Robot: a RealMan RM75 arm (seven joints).
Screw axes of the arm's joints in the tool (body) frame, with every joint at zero. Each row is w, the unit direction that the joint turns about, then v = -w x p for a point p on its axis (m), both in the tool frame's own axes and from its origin. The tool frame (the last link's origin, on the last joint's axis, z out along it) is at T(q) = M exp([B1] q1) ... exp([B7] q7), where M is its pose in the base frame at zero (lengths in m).
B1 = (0, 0, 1, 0.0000, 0.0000, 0.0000)
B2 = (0, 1, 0, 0.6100, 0.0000, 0.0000)
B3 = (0, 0, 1, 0.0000, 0.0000, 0.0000)
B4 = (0, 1, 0, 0.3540, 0.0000, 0.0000)
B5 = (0, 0, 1, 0.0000, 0.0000, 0.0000)
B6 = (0, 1, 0, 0.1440, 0.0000, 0.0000)
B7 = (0, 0, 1, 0.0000, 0.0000, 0.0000)
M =
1 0 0 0.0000
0 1 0 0.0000
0 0 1 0.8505
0 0 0 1
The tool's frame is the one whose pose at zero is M.
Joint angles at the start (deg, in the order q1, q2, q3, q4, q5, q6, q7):
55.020, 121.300, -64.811, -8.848, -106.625, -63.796, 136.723
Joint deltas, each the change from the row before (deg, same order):
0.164, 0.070, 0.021, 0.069, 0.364, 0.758, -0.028
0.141, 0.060, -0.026, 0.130, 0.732, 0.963, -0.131
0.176, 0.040, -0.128, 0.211, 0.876, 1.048, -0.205
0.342, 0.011, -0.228, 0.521, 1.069, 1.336, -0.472
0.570, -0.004, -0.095, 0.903, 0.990, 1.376, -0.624
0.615, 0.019, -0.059, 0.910, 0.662, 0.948, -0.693
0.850, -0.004, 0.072, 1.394, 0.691, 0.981, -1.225
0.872, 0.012, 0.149, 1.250, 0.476, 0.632, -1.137
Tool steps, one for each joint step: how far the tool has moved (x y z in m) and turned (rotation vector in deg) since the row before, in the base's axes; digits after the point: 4 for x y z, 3 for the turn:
-0.0008, 0.0020, -0.0005, 0.686, -0.060, -0.193
-0.0007, 0.0026, -0.0004, 0.962, 0.066, -0.357
-0.0006, 0.0027, -0.0004, 1.013, 0.025, -0.355
-0.0004, 0.0030, -0.0007, 1.151, -0.159, -0.286
-0.0004, 0.0027, -0.0011, 1.014, -0.271, -0.265
-0.0008, 0.0014, -0.0014, 0.541, -0.301, 0.069
-0.0007, 0.0009, -0.0020, 0.448, -0.422, 0.348
-0.0016, 0.0004, -0.0019, 0.172, -0.314, 0.542

